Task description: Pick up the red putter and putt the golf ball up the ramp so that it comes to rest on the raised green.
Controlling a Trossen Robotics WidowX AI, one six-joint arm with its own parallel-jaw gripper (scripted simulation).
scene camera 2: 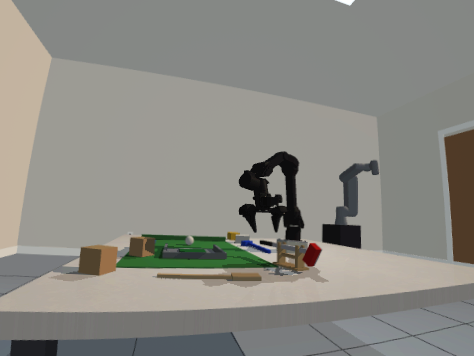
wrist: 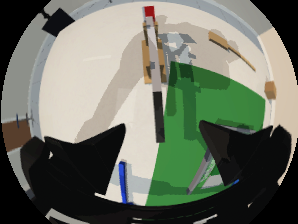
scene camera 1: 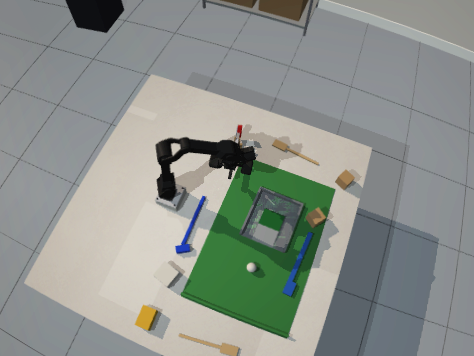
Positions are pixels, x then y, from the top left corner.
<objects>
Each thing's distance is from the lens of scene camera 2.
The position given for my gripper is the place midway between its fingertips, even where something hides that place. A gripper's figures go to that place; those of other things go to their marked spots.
my gripper (scene camera 2: 266,232): 0.93 m
green mat (scene camera 2: 237,257): 0.93 m
</objects>
